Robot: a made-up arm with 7 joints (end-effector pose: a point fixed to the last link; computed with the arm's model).
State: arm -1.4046 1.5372 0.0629 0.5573 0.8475 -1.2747 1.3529
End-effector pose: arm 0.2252 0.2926 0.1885 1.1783 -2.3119 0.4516
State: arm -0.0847 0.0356 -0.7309 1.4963 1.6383 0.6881 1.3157
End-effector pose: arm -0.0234 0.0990 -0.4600 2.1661 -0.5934 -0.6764
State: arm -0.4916 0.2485 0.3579 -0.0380 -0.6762 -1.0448 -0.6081
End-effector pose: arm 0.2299 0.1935 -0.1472 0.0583 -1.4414 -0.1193
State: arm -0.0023 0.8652 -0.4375 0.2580 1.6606 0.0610 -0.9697
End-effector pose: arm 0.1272 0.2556 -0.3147 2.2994 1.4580 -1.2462
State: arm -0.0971 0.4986 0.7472 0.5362 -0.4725 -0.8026 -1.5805
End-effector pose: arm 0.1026 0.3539 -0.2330 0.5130 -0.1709 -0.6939
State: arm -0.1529 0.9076 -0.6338 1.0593 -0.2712 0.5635 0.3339
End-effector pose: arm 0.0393 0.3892 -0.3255 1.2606 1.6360 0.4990
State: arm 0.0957 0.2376 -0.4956 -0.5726 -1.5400 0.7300 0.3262
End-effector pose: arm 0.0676 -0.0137 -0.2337 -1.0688 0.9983 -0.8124
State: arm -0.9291 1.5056 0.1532 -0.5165 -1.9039 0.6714 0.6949
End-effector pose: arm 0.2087 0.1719 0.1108 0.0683 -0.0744 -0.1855
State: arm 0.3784 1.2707 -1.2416 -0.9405 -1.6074 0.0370 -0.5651
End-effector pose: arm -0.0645 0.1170 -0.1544 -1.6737 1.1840 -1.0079
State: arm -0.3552 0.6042 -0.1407 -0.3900 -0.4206 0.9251 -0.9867
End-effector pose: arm 0.2403 0.1436 -0.2165 0.0177 0.6626 -1.2489
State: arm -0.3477 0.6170 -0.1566 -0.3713 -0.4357 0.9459 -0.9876
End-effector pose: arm 0.2373 0.1463 -0.2229 -0.0063 0.7183 -1.2491
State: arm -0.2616 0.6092 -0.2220 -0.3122 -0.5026 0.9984 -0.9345
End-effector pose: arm 0.2063 0.1446 -0.2612 -0.1514 0.9130 -1.2240
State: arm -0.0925 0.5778 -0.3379 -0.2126 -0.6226 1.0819 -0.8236
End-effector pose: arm 0.1305 0.1354 -0.3185 -0.4061 1.2551 -1.1500
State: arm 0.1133 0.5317 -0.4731 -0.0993 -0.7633 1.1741 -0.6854
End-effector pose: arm 0.0215 0.1171 -0.3550 -0.6826 1.6544 -1.0379
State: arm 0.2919 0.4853 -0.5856 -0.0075 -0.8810 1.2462 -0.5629
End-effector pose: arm -0.0757 0.0944 -0.3557 -0.8980 1.9806 -0.9396
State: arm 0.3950 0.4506 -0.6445 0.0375 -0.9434 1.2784 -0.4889
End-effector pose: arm -0.1273 0.0767 -0.3442 -1.0119 2.1427 -0.8913
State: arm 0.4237 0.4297 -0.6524 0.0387 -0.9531 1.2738 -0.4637
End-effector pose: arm -0.1375 0.0677 -0.3404 -1.0376 2.1537 -0.8846
